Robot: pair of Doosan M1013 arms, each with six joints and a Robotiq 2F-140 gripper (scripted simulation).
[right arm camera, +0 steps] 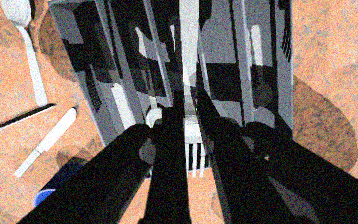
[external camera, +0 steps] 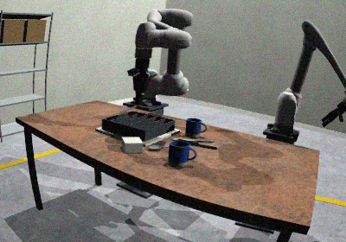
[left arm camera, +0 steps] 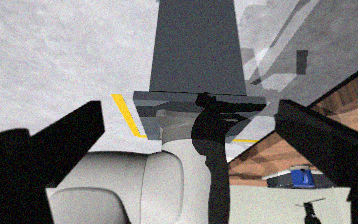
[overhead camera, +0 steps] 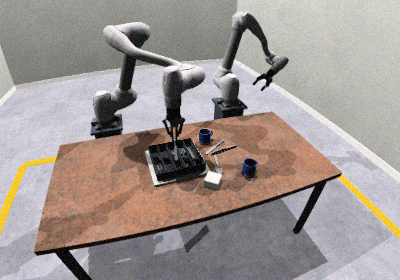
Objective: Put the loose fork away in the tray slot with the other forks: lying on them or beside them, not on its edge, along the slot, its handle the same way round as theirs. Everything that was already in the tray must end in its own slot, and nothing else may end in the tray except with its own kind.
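The black tray lies 140 mm below my right hand. From my right hand the other things lie so: white board (170 mm below); then white block (240 mm ahead, 160 mm below, 150 mm to the left); then spoon (240 mm to the left, 170 mm below, 100 mm ahead).
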